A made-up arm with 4 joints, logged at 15 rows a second.
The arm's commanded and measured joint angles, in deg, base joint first. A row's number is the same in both.
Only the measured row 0 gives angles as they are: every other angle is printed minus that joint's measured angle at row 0.
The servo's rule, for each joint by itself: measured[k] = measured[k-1] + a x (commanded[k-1-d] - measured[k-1]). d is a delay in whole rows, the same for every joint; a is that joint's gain. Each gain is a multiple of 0.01, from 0.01 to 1. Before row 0 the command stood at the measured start. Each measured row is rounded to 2 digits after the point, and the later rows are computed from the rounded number. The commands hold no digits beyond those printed.
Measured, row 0:
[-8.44, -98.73, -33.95, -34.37]
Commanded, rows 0 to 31:
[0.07, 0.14, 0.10, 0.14]
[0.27, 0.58, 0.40, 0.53]
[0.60, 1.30, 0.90, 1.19]
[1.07, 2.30, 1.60, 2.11]
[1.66, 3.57, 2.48, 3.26]
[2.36, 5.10, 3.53, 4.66]
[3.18, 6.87, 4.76, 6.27]
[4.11, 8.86, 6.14, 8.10]
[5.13, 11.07, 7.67, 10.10]
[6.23, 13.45, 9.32, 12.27]
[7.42, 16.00, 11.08, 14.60]
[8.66, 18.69, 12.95, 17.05]
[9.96, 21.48, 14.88, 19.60]
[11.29, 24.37, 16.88, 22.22]
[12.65, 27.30, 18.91, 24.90]
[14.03, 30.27, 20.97, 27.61]
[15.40, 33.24, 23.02, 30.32]
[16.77, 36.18, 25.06, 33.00]
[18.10, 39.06, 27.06, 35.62]
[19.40, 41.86, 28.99, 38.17]
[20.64, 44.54, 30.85, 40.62]
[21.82, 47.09, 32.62, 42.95]
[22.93, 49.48, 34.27, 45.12]
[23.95, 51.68, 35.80, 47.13]
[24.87, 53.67, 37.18, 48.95]
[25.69, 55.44, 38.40, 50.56]
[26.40, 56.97, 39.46, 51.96]
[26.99, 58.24, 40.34, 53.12]
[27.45, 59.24, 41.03, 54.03]
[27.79, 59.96, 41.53, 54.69]
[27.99, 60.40, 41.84, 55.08]
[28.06, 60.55, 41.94, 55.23]
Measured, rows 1 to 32:
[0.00, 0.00, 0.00, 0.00]
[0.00, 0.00, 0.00, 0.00]
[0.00, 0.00, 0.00, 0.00]
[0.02, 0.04, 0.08, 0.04]
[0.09, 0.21, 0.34, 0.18]
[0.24, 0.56, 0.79, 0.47]
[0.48, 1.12, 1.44, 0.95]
[0.82, 1.90, 2.27, 1.62]
[1.27, 2.92, 3.28, 2.50]
[1.82, 4.18, 4.46, 3.59]
[2.48, 5.68, 5.80, 4.90]
[3.25, 7.40, 7.30, 6.41]
[4.11, 9.34, 8.92, 8.11]
[5.07, 11.47, 10.65, 9.99]
[6.11, 13.78, 12.49, 12.04]
[7.23, 16.24, 14.40, 14.23]
[8.41, 18.84, 16.38, 16.55]
[9.64, 21.55, 18.40, 18.97]
[10.91, 24.34, 20.46, 21.48]
[12.21, 27.19, 22.51, 24.04]
[13.53, 30.07, 24.55, 26.64]
[14.86, 32.95, 26.56, 29.24]
[16.18, 35.80, 28.50, 31.83]
[17.47, 38.60, 30.38, 34.38]
[18.73, 41.32, 32.17, 36.87]
[19.95, 43.93, 33.85, 39.26]
[21.11, 46.41, 35.41, 41.54]
[22.20, 48.73, 36.83, 43.69]
[23.21, 50.88, 38.09, 45.68]
[24.14, 52.83, 39.19, 47.50]
[24.97, 54.56, 40.11, 49.13]
[25.69, 56.06, 40.85, 50.55]
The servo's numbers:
d 3
a 0.29 0.32 0.80 0.29

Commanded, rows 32 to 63:
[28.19, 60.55, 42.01, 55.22]
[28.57, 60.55, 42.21, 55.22]
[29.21, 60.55, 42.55, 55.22]
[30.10, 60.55, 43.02, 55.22]
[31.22, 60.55, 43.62, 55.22]
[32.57, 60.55, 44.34, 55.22]
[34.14, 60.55, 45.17, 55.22]
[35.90, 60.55, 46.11, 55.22]
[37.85, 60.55, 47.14, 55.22]
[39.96, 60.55, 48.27, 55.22]
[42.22, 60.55, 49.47, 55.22]
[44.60, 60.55, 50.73, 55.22]
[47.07, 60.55, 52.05, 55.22]
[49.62, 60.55, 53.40, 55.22]
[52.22, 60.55, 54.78, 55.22]
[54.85, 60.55, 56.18, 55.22]
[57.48, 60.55, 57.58, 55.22]
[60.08, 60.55, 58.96, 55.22]
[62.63, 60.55, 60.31, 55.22]
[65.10, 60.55, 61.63, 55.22]
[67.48, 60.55, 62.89, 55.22]
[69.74, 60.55, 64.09, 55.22]
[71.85, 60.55, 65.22, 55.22]
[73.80, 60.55, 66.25, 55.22]
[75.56, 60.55, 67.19, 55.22]
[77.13, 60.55, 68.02, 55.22]
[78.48, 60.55, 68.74, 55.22]
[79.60, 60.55, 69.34, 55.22]
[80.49, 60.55, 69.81, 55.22]
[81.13, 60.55, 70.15, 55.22]
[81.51, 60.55, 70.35, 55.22]
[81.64, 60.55, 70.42, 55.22]
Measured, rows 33 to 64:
[26.30, 57.31, 41.39, 51.75]
[26.79, 58.30, 41.75, 52.72]
[27.16, 59.02, 41.90, 53.45]
[27.46, 59.51, 41.99, 53.96]
[27.78, 59.84, 42.17, 54.33]
[28.19, 60.07, 42.47, 54.59]
[28.74, 60.22, 42.91, 54.77]
[29.46, 60.33, 43.48, 54.90]
[30.36, 60.40, 44.17, 54.99]
[31.46, 60.45, 44.97, 55.06]
[32.75, 60.48, 45.88, 55.11]
[34.23, 60.50, 46.89, 55.14]
[35.89, 60.52, 47.99, 55.16]
[37.73, 60.53, 49.17, 55.18]
[39.72, 60.54, 50.42, 55.19]
[41.85, 60.54, 51.72, 55.20]
[44.10, 60.54, 53.06, 55.21]
[46.45, 60.54, 54.44, 55.21]
[48.89, 60.54, 55.83, 55.21]
[51.38, 60.54, 57.23, 55.21]
[53.90, 60.54, 58.61, 55.21]
[56.43, 60.54, 59.97, 55.21]
[58.94, 60.54, 61.30, 55.21]
[61.42, 60.54, 62.57, 55.21]
[63.83, 60.54, 63.79, 55.21]
[66.16, 60.54, 64.93, 55.21]
[68.38, 60.54, 65.99, 55.21]
[70.46, 60.54, 66.95, 55.21]
[72.39, 60.54, 67.81, 55.21]
[74.16, 60.54, 68.55, 55.21]
[75.74, 60.54, 69.18, 55.21]
[77.12, 60.54, 69.68, 55.21]

